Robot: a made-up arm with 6 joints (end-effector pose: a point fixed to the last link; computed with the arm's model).
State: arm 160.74 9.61 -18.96 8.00 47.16 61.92
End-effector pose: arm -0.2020 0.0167 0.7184 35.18 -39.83 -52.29
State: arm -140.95 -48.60 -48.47 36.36 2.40 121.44
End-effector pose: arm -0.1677 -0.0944 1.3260 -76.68 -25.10 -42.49
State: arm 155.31 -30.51 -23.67 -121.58 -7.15 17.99
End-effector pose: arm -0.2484 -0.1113 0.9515 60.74 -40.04 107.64
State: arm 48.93 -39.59 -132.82 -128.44 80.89 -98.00
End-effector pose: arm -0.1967 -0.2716 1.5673 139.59 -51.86 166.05
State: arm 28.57 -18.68 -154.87 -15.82 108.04 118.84
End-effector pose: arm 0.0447 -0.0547 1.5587 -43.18 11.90 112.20
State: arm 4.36 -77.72 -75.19 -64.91 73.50 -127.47
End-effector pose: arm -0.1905 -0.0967 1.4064 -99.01 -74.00 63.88
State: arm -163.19 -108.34 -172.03 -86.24 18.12 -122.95
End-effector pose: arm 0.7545 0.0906 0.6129 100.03 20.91 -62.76
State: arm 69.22 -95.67 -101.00 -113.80 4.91 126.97
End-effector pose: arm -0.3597 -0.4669 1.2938 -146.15 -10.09 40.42
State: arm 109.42 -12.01 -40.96 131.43 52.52 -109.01
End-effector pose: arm -0.2238 0.2596 0.9909 102.95 82.14 47.47
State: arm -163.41 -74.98 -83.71 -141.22 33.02 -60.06
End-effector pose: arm 0.2635 -0.0415 1.4640 -171.84 -12.14 -49.57
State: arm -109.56 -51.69 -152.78 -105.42 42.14 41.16
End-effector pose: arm 0.2619 0.4471 1.5013 -123.65 47.69 170.72
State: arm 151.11 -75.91 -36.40 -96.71 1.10 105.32
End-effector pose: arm -0.1185 -0.1823 1.2738 143.84 53.30 84.93
